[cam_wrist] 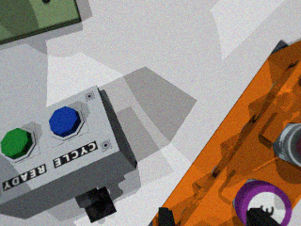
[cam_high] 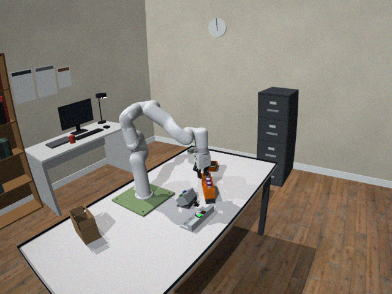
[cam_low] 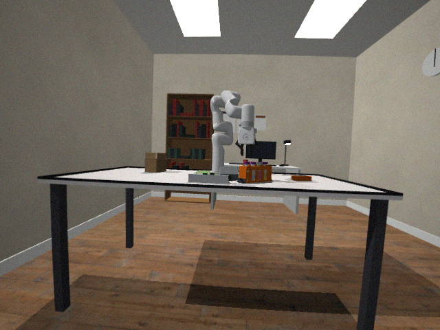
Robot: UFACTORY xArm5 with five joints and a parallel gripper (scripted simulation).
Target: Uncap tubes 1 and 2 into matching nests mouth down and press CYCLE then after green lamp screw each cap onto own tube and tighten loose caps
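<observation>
My hand is 19 cm to the left of the purple cap marked 2, 16 cm above it and 7 cm short of it. Round my hand: purple cap marked 1: 13 cm to the left, 6 cm below, 5 cm behind; then cap 4: 6 cm below, 4 cm ahead; then blue cycle key: 11 cm below, 9 cm behind, 8 cm to the right.
</observation>
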